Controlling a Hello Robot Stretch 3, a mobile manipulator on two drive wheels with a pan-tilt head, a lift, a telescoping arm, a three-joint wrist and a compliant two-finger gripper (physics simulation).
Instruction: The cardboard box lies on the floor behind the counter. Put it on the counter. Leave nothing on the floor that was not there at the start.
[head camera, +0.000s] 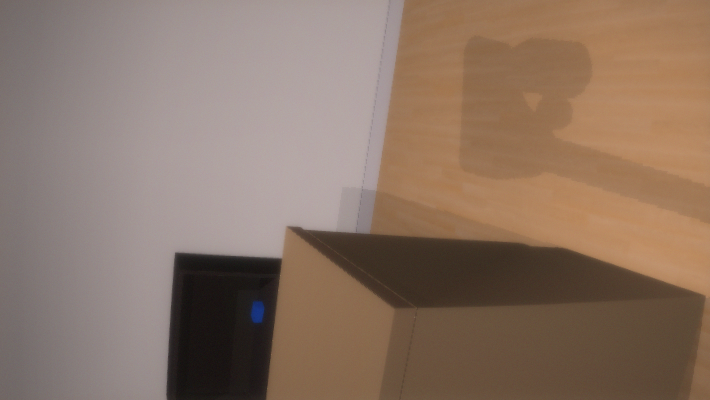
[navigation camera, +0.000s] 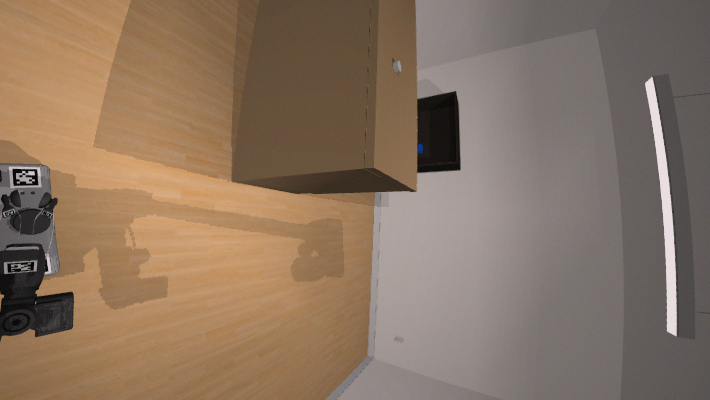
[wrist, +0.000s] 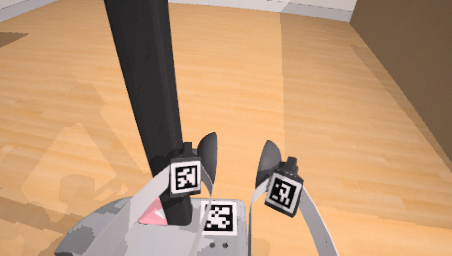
Labels:
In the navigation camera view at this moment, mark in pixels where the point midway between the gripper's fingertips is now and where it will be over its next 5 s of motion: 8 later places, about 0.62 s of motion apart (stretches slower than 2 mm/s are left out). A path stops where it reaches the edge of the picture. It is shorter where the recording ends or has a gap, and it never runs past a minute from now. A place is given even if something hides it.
The gripper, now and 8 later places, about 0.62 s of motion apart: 32, 192; 39, 193; 55, 198; 61, 201; 85, 211; 111, 221; 135, 231; 156, 239; 175, 247

